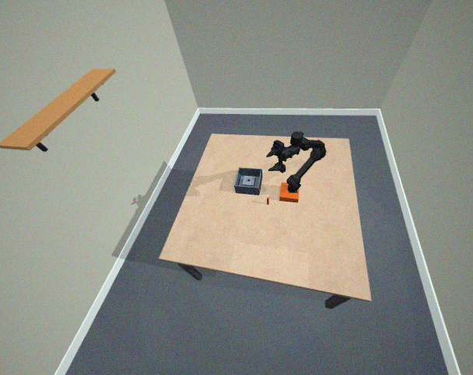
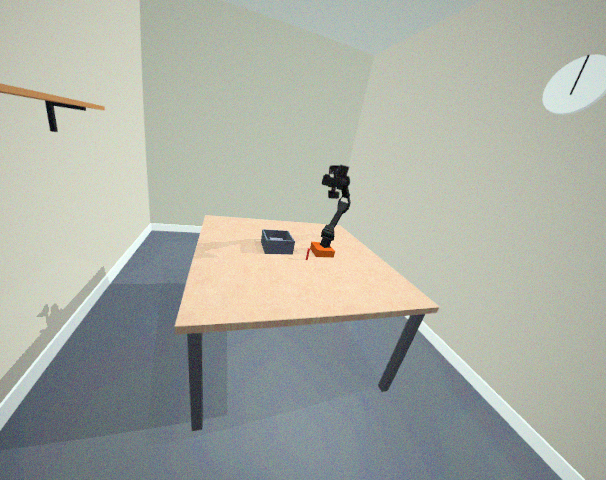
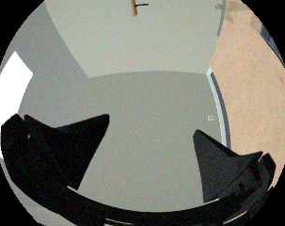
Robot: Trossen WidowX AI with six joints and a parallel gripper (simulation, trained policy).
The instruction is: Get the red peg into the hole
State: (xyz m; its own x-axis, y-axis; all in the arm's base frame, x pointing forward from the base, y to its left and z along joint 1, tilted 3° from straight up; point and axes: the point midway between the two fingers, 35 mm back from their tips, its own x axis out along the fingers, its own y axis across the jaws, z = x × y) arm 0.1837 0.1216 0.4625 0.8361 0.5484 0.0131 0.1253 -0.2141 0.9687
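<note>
Right now the small red peg is 70 mm to the right of my gripper tip and 480 mm below it. Also, from my gripper tip: dark grey box 130 mm ahead, 260 mm to the right, 490 mm below; then grey plate 130 mm ahead, 260 mm to the right, 470 mm below.
</note>
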